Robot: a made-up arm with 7 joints. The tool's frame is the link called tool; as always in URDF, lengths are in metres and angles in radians.
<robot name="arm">
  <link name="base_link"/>
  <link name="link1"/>
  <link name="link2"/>
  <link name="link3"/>
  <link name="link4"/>
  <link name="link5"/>
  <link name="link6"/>
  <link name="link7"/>
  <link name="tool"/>
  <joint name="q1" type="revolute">
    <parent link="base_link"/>
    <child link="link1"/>
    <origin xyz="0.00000 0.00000 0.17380"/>
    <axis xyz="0 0 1"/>
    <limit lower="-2.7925" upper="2.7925" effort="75" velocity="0.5"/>
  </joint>
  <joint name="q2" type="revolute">
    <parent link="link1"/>
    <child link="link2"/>
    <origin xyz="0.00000 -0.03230 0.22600" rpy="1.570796 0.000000 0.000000"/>
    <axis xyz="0 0 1"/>
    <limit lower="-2.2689" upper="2.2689" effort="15" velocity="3"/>
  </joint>
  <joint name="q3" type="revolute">
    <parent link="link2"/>
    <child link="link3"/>
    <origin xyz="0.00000 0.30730 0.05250" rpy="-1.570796 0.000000 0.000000"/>
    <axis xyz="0 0 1"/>
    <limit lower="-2.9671" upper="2.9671" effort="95" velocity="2.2"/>
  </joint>
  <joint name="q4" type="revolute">
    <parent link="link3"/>
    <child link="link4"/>
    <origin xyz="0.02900 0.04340 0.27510" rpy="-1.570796 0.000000 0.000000"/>
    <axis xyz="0 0 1"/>
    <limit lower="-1.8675" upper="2.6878" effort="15" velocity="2.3"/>
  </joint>
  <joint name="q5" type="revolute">
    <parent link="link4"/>
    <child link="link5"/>
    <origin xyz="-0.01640 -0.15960 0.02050" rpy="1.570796 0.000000 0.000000"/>
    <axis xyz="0 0 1"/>
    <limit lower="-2.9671" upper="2.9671" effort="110" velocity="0.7"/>
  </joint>
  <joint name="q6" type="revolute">
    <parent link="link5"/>
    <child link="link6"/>
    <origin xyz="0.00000 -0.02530 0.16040" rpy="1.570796 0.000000 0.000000"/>
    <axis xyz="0 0 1"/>
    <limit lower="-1.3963" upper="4.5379" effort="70" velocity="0.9"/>
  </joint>
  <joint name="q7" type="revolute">
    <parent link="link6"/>
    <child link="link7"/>
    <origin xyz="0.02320 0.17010 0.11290" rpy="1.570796 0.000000 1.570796"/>
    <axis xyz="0 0 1"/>
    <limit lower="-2.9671" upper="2.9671" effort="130" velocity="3.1"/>
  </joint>
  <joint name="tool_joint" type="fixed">
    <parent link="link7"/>
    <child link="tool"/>
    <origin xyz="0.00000 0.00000 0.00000"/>
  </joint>
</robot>
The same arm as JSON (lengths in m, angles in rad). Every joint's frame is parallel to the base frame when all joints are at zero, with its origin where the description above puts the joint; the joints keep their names.
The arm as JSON. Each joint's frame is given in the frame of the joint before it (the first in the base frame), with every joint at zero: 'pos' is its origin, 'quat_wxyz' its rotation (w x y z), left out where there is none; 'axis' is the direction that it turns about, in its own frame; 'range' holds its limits. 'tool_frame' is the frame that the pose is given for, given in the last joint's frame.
{
  "length_unit": "m",
  "angle_unit": "rad",
  "joints": [
    {
      "joint": "q1",
      "pos": [
        0.0,
        0.0,
        0.1738
      ],
      "axis": [
        0.0,
        0.0,
        1.0
      ],
      "range": [
        -2.7925,
        2.7925
      ]
    },
    {
      "joint": "q2",
      "pos": [
        0.0,
        -0.0323,
        0.226
      ],
      "axis": [
        0.0,
        -1.0,
        0.0
      ],
      "range": [
        -2.2689,
        2.2689
      ]
    },
    {
      "joint": "q3",
      "pos": [
        0.0,
        -0.0525,
        0.3073
      ],
      "axis": [
        0.0,
        0.0,
        1.0
      ],
      "range": [
        -2.9671,
        2.9671
      ]
    },
    {
      "joint": "q4",
      "pos": [
        0.029,
        0.0434,
        0.2751
      ],
      "axis": [
        0.0,
        1.0,
        0.0
      ],
      "range": [
        -1.8675,
        2.6878
      ]
    },
    {
      "joint": "q5",
      "pos": [
        -0.0164,
        0.0205,
        0.1596
      ],
      "axis": [
        0.0,
        0.0,
        1.0
      ],
      "range": [
        -2.9671,
        2.9671
      ]
    },
    {
      "joint": "q6",
      "pos": [
        0.0,
        -0.0253,
        0.1604
      ],
      "axis": [
        0.0,
        -1.0,
        0.0
      ],
      "range": [
        -1.3963,
        4.5379
      ]
    },
    {
      "joint": "q7",
      "pos": [
        0.0232,
        -0.1129,
        0.1701
      ],
      "axis": [
        1.0,
        0.0,
        0.0
      ],
      "range": [
        -2.9671,
        2.9671
      ]
    }
  ],
  "tool_frame": {
    "pos": [
      0.0,
      0.0,
      0.0
    ],
    "quat_wxyz": [
      0.0,
      0.707107,
      0.0,
      0.707107
    ]
  }
}

